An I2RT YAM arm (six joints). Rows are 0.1 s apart.
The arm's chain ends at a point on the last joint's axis. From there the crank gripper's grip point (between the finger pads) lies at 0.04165 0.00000 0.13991 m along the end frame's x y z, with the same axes.
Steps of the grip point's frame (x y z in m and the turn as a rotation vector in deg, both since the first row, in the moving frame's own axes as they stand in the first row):
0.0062, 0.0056, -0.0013, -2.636, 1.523, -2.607
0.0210, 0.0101, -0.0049, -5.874, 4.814, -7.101
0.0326, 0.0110, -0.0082, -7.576, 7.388, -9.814
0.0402, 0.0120, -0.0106, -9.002, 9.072, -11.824
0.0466, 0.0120, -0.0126, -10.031, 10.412, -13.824
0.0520, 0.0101, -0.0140, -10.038, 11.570, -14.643
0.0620, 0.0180, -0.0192, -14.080, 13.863, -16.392
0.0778, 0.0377, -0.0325, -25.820, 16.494, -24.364
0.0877, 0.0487, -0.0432, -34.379, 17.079, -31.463
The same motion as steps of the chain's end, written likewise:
0.0024, 0.0012, 0.0000, -2.636, 1.523, -2.607
0.0089, 0.0019, -0.0005, -5.874, 4.814, -7.101
0.0141, 0.0016, -0.0010, -7.576, 7.388, -9.814
0.0175, 0.0016, -0.0013, -9.002, 9.072, -11.824
0.0206, 0.0015, -0.0016, -10.031, 10.412, -13.824
0.0235, 0.0008, -0.0018, -10.038, 11.570, -14.643
0.0273, 0.0023, -0.0027, -14.080, 13.863, -16.392
0.0330, 0.0066, -0.0060, -25.820, 16.494, -24.364
0.0370, 0.0092, -0.0092, -34.379, 17.079, -31.463

